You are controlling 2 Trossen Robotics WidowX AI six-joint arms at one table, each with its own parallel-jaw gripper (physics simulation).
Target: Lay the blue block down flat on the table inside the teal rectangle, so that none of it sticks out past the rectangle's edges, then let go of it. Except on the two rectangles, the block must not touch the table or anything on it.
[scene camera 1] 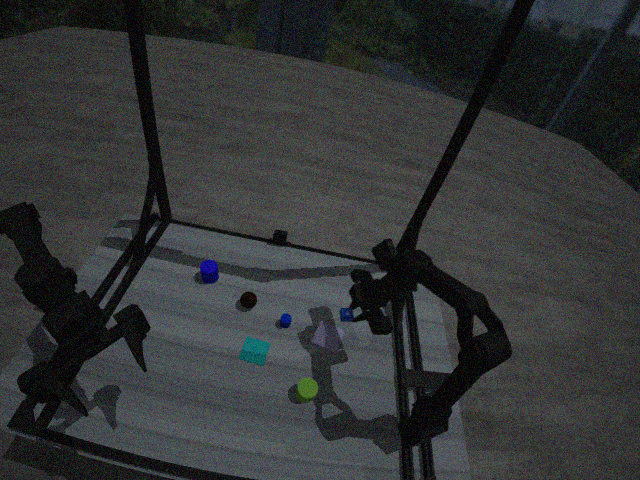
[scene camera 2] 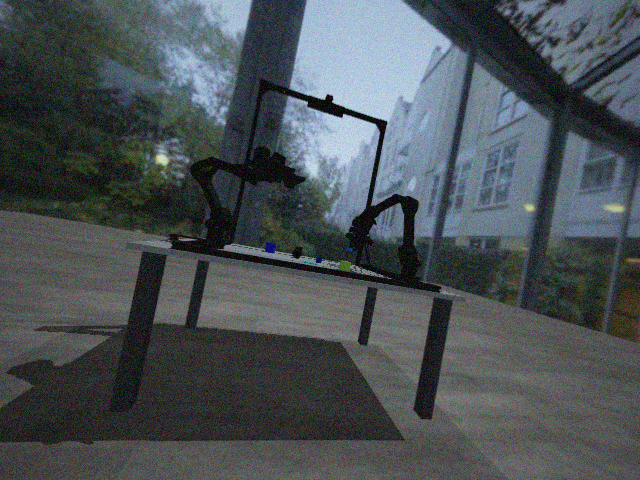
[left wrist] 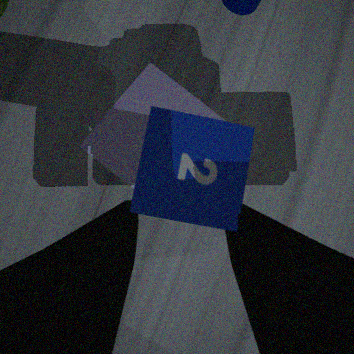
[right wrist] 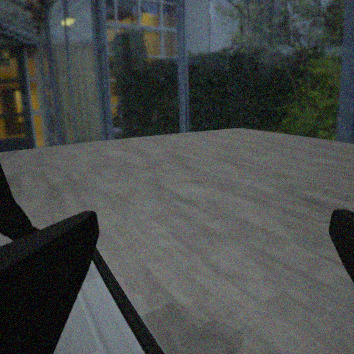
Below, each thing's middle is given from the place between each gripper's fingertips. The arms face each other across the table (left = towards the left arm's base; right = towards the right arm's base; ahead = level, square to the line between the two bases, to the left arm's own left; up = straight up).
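Labels:
From my left hand, the pale lilac rectangle (left wrist: pixel 116 141) is 3 cm ahead and 4 cm to the right, and it's 9 cm below.
As for my right hand, the pale lilac rectangle is 310 mm to the left of it, 380 mm behind it and 340 mm below it.

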